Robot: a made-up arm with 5 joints.
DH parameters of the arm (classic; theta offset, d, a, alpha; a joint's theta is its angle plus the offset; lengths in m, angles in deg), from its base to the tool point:
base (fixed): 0 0.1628 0 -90
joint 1: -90 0.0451 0.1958 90
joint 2: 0 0.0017 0.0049 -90
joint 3: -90 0.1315 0.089 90
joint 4: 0 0.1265 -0.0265 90
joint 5: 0 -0.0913 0.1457 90
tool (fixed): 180 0.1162 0 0
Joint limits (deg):
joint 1: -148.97..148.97
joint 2: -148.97..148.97
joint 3: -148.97..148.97
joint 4: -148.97..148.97
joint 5: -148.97..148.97
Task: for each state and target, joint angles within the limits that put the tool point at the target. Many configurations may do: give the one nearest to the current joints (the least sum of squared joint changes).
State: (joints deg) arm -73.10 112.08 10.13 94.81 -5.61
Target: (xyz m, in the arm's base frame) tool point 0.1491 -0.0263 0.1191
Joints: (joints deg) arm -114.96 90.59 15.60 63.54 29.61
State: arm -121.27 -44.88 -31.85 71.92 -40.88
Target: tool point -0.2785 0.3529 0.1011
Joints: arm -97.79 -33.82 -43.34 59.16 17.61
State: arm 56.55 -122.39 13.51 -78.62 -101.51
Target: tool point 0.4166 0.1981 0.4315
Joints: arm 71.09 -65.48 -7.94 -71.10 -102.42
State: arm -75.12 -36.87 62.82 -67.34 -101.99
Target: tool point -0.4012 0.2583 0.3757
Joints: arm -56.63 -34.21 66.17 -63.38 -99.70
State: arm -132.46 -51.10 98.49 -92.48 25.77
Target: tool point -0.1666 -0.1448 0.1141
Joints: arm -110.56 -88.67 118.34 -94.07 22.43
